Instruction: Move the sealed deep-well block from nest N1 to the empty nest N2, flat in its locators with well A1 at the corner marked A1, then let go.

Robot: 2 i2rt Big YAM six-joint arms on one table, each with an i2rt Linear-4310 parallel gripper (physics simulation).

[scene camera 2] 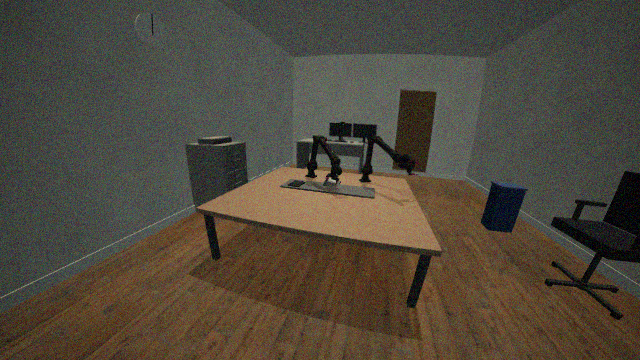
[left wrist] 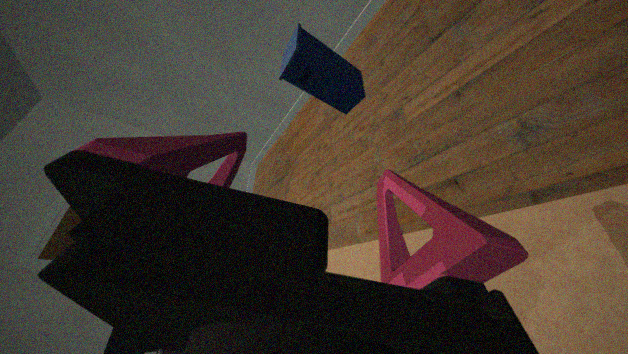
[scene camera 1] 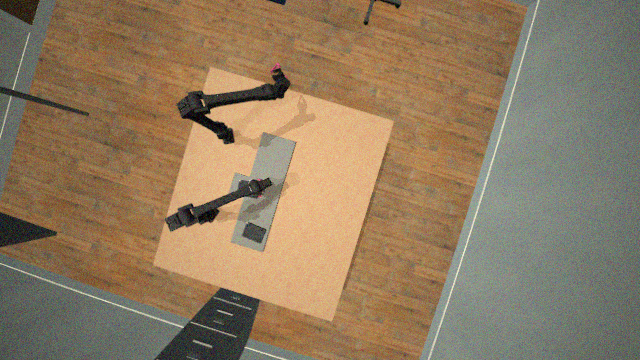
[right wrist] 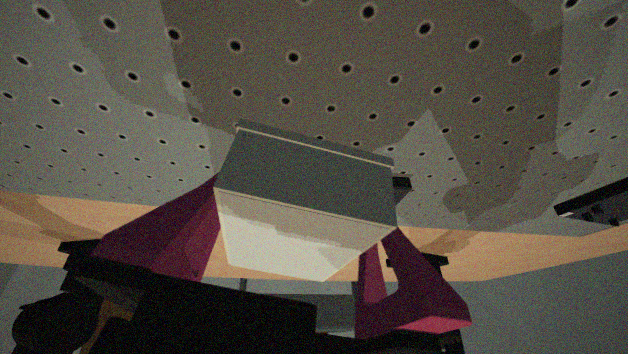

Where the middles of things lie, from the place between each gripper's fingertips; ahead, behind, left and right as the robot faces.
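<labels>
Pale block (right wrist: 290, 204): 810 mm to the right of my left hand, 70 mm behind it, 210 mm below it. Right hand: 30 mm past the block, 10 mm below it. By its middle, the block is nearer to my right hand than to my left hand.
</labels>
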